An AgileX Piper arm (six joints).
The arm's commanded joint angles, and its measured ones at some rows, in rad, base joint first. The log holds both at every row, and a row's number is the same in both.
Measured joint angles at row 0: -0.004, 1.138, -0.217, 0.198, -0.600, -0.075
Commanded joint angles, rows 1 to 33: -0.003, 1.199, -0.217, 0.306, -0.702, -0.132; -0.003, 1.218, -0.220, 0.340, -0.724, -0.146; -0.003, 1.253, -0.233, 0.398, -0.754, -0.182; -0.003, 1.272, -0.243, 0.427, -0.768, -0.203; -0.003, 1.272, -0.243, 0.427, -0.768, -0.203; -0.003, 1.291, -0.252, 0.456, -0.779, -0.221; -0.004, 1.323, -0.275, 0.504, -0.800, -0.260; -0.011, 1.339, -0.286, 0.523, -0.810, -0.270; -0.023, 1.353, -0.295, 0.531, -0.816, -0.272; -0.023, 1.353, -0.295, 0.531, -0.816, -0.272; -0.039, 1.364, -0.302, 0.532, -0.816, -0.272; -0.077, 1.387, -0.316, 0.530, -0.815, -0.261; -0.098, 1.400, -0.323, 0.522, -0.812, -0.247; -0.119, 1.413, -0.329, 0.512, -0.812, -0.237; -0.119, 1.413, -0.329, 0.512, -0.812, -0.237; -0.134, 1.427, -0.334, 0.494, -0.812, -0.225; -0.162, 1.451, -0.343, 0.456, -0.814, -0.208; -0.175, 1.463, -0.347, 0.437, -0.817, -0.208; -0.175, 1.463, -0.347, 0.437, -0.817, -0.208; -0.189, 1.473, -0.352, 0.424, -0.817, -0.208; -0.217, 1.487, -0.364, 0.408, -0.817, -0.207; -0.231, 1.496, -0.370, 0.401, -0.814, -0.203; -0.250, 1.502, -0.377, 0.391, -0.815, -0.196; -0.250, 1.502, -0.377, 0.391, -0.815, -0.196; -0.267, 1.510, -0.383, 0.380, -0.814, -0.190; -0.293, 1.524, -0.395, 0.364, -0.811, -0.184; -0.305, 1.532, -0.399, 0.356, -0.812, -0.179; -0.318, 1.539, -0.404, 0.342, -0.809, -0.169; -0.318, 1.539, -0.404, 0.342, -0.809, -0.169; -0.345, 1.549, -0.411, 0.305, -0.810, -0.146; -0.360, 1.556, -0.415, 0.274, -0.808, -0.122; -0.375, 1.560, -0.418, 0.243, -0.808, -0.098; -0.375, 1.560, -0.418, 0.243, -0.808, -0.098
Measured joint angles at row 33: -0.340, 1.551, -0.403, 0.322, -0.798, -0.148
